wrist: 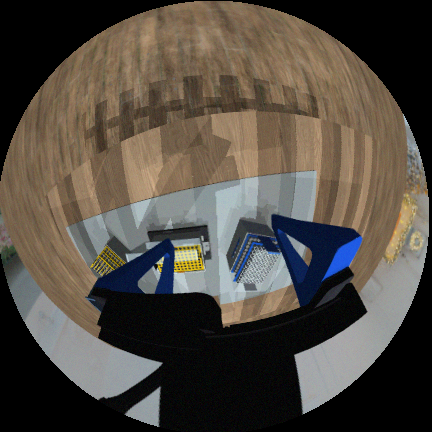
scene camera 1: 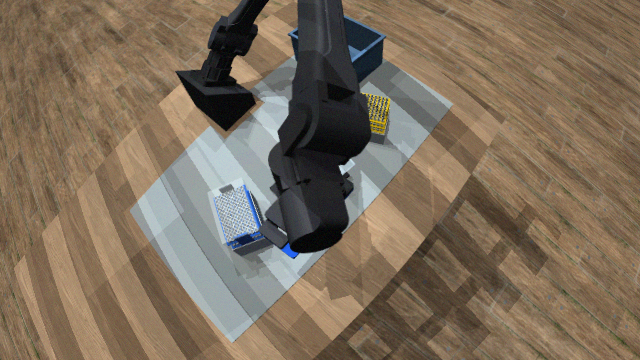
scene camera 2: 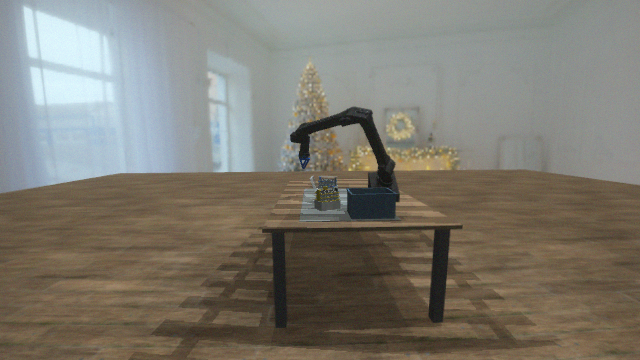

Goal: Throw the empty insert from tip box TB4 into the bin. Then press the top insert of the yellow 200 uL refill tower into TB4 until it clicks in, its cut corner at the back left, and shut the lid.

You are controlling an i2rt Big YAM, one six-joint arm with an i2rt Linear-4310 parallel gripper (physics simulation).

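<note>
The tip box TB4 (wrist: 206, 248) stands on the mat with its dark base, pale rim and yellow perforated insert (wrist: 194, 258) in the wrist view. Its clear lid (scene camera 1: 348, 166) (scene camera 2: 313, 182) stands open. In scene camera 1, the arm hides most of the box. The yellow refill tower (scene camera 1: 378, 109) (scene camera 2: 327, 195) (wrist: 106, 261) has several stacked yellow inserts on a grey base. The blue bin (scene camera 1: 372, 56) (scene camera 2: 371, 204) stands at the far end. My gripper (scene camera 2: 304, 165) (wrist: 219, 232) is open and empty, high above the mat between TB4 and the blue tower; one finger partly overlaps TB4 in the wrist view.
A blue-and-white refill tower (scene camera 1: 236, 215) (wrist: 256, 262) stands on the other side of TB4 from the yellow tower. The grey mat (scene camera 1: 172, 235) (wrist: 300, 192) lies on the wooden table (scene camera 2: 290, 226). My arm (scene camera 1: 325, 120) (scene camera 2: 350, 116) reaches over the mat.
</note>
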